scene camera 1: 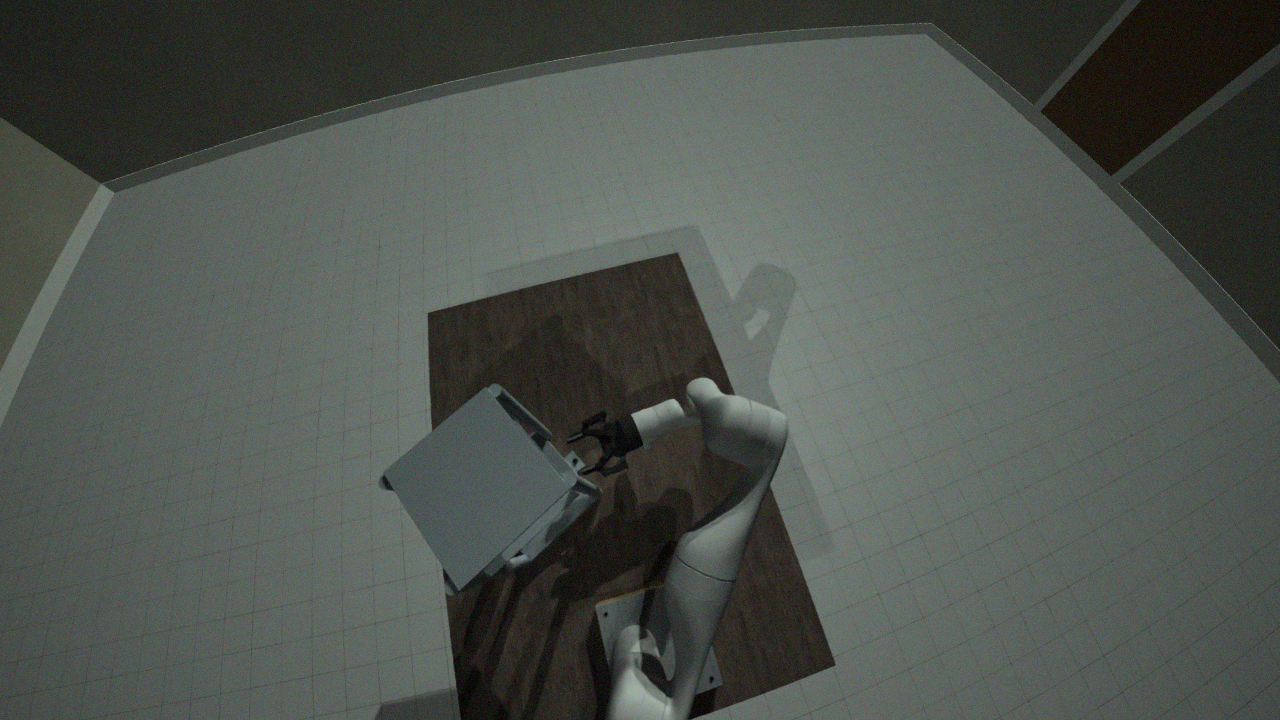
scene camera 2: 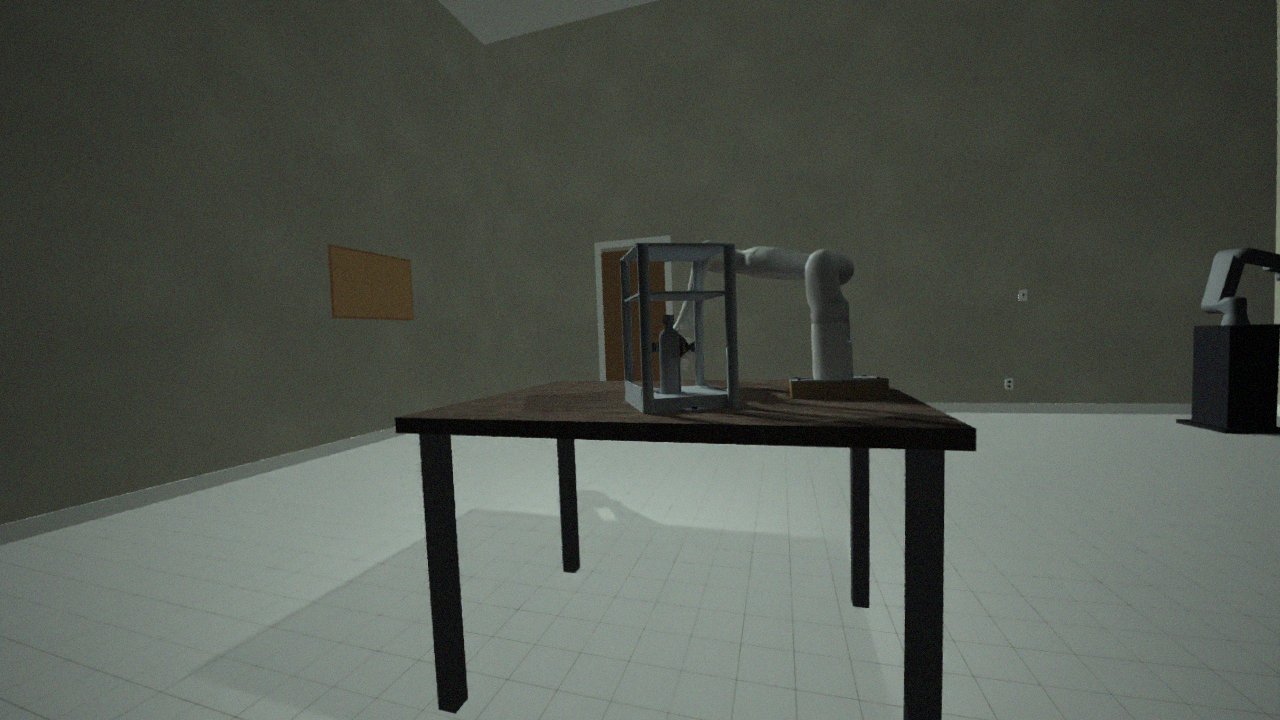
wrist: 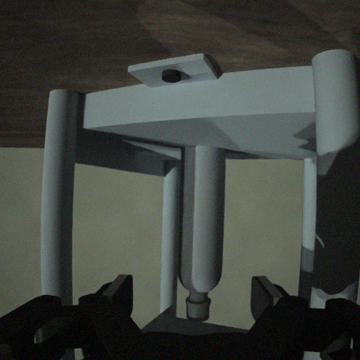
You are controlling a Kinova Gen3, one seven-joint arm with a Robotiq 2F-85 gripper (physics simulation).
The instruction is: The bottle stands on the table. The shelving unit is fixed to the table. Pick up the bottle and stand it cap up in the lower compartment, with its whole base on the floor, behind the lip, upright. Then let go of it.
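Frame: origin at the arm's base, x ahead, y left, z up, level; metres.
Seen in the pictures: gripper, fingertip midpoint: (scene camera 1: 573, 457); arm's base, link origin: (scene camera 1: 635, 649) (scene camera 2: 831, 378).
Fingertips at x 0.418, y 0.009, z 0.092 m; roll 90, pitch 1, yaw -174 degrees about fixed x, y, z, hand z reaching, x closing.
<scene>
Pixels of each thing's top centre, then the offset from my fingertips to it. "pt": a spot on its surface instead. Level surfaces: height alone.
- grey bottle, top centre: (scene camera 2: 668, 315) dx -0.026, dy +0.156, dz +0.084 m
- grey shelving unit, top centre: (scene camera 1: 472, 480) (scene camera 2: 672, 251) dx -0.037, dy +0.128, dz +0.239 m
- shelf, surface spot: (scene camera 2: 689, 295) pt dx -0.081, dy +0.168, dz +0.127 m
- dark wooden table, surface height: dz -0.135 m
The grey bottle (scene camera 2: 669, 358) (wrist: 207, 215) stands upright, cap up, in the lower compartment of the grey shelving unit (scene camera 1: 483, 483) (scene camera 2: 732, 331) (wrist: 57, 200). The wrist view is upside down, so the cap points down there. The base rests on the compartment floor behind the front lip (wrist: 200, 102); its far edge is hidden. In scene camera 1 the top panel hides the bottle. My gripper (scene camera 1: 577, 455) (scene camera 2: 671, 346) (wrist: 191, 292) is open and empty. It is outside the unit's open front, with its fingertips close to the opening, apart from the bottle.
Corner posts flank the opening, and a shelf (scene camera 2: 689, 295) lies above the bottle. A bolted tab (wrist: 195, 70) sticks out in front of the lip. The unit stands near one edge of the dark wooden table (scene camera 1: 617, 313) (scene camera 2: 537, 416). The arm's base plate (scene camera 1: 617, 617) is on the same table.
</scene>
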